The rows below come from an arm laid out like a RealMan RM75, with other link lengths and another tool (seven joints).
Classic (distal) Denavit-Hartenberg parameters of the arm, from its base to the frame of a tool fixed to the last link. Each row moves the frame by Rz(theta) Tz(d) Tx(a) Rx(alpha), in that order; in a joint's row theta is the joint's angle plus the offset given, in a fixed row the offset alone. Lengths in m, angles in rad.
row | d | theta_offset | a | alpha
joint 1 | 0.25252 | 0.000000 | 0.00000 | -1.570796
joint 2 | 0.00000 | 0.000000 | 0.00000 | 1.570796
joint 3 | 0.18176 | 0.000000 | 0.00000 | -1.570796
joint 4 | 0.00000 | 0.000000 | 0.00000 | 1.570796
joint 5 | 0.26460 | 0.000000 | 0.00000 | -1.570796
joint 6 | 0.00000 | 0.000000 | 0.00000 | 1.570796
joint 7 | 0.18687 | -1.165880 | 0.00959 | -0.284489
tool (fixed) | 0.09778 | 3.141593 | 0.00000 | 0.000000
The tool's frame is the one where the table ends.
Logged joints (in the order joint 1, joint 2, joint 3, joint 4, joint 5, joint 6, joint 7), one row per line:
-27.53, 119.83, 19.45, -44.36, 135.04, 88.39, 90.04
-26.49, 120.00, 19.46, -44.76, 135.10, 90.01, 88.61
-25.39, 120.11, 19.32, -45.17, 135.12, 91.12, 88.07
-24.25, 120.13, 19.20, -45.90, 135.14, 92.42, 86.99
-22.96, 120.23, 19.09, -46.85, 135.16, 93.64, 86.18
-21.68, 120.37, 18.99, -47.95, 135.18, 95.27, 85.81
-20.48, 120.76, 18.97, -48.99, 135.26, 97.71, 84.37
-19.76, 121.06, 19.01, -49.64, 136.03, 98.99, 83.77
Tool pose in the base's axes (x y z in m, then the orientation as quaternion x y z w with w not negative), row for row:
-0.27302, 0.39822, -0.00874, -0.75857, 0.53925, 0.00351, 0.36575
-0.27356, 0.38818, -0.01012, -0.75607, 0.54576, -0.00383, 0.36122
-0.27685, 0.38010, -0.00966, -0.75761, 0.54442, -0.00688, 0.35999
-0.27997, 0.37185, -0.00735, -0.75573, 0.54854, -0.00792, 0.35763
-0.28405, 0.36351, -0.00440, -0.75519, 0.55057, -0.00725, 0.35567
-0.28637, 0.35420, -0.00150, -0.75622, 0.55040, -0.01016, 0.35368
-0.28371, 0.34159, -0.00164, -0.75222, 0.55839, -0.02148, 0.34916
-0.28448, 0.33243, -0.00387, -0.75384, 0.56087, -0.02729, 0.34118
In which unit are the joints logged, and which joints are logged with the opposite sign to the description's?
The joints are logged in degrees. Opposite sign: joint 2, joint 4, joint 7.
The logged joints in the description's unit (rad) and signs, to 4 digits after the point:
-0.4805, -2.0914, 0.3395, 0.7742, 2.3569, 1.5427, -1.5715
-0.4623, -2.0944, 0.3396, 0.7812, 2.3579, 1.5710, -1.5465
-0.4431, -2.0963, 0.3372, 0.7884, 2.3583, 1.5903, -1.5371
-0.4232, -2.0967, 0.3351, 0.8011, 2.3586, 1.6130, -1.5183
-0.4007, -2.0984, 0.3332, 0.8177, 2.3590, 1.6343, -1.5041
-0.3784, -2.1009, 0.3314, 0.8369, 2.3593, 1.6628, -1.4977
-0.3574, -2.1077, 0.3311, 0.8550, 2.3607, 1.7054, -1.4725
-0.3449, -2.1129, 0.3318, 0.8664, 2.3742, 1.7277, -1.4621

